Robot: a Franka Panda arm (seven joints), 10 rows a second.
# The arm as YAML. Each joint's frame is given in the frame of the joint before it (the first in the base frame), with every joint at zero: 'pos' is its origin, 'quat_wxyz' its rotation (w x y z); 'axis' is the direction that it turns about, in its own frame. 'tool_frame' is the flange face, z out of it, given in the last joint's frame.
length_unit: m
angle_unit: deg
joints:
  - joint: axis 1
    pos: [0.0, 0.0, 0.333]
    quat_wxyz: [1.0, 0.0, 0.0, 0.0]
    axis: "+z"
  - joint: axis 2
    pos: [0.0, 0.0, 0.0]
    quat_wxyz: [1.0, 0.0, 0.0, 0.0]
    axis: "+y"
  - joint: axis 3
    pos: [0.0, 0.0, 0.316]
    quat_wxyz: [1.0, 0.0, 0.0, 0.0]
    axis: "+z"
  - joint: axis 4
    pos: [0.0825, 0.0, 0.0]
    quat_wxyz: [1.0, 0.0, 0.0, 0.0]
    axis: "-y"
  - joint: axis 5
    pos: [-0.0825, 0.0, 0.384]
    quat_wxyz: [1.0, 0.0, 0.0, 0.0]
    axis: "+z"
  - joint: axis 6
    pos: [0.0, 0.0, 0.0]
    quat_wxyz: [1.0, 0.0, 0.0, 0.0]
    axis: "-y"
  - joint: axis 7
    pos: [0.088, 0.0, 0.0]
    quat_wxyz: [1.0, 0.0, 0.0, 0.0]
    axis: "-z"
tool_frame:
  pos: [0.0, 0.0, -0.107]
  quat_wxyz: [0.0, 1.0, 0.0, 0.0]
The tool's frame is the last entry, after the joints.
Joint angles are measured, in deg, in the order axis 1, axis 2, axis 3, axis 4, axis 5, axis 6, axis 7. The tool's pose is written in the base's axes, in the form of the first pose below.
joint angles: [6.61 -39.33 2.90 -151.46 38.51 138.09 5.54]
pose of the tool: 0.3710 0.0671 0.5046 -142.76 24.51 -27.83
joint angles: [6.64 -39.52 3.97 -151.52 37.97 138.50 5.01]
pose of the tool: 0.3694 0.0740 0.5056 -143.94 22.38 -28.86
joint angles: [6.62 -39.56 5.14 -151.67 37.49 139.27 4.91]
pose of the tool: 0.3683 0.0808 0.5055 -144.99 20.95 -29.91
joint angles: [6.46 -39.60 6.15 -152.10 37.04 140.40 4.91]
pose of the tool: 0.3673 0.0849 0.5035 -145.90 20.22 -31.13
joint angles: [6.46 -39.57 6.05 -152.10 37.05 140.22 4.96]
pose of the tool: 0.3674 0.0845 0.5031 -145.88 20.36 -30.84
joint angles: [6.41 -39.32 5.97 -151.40 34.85 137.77 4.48]
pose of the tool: 0.3672 0.0870 0.5031 -148.21 17.36 -29.06
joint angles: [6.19 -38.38 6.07 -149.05 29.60 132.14 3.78]
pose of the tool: 0.3684 0.0932 0.5066 -153.52 10.74 -25.13
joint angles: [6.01 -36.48 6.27 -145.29 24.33 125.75 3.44]
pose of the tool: 0.3732 0.0999 0.5142 -158.75 4.45 -20.30
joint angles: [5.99 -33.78 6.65 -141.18 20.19 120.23 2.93]
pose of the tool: 0.3813 0.1071 0.5208 -162.99 -1.05 -15.49
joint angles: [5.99 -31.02 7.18 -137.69 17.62 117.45 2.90]
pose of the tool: 0.3920 0.1140 0.5261 -165.50 -4.19 -13.00
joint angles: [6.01 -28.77 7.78 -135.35 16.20 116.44 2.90]
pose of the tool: 0.4014 0.1208 0.5279 -166.90 -6.20 -11.87
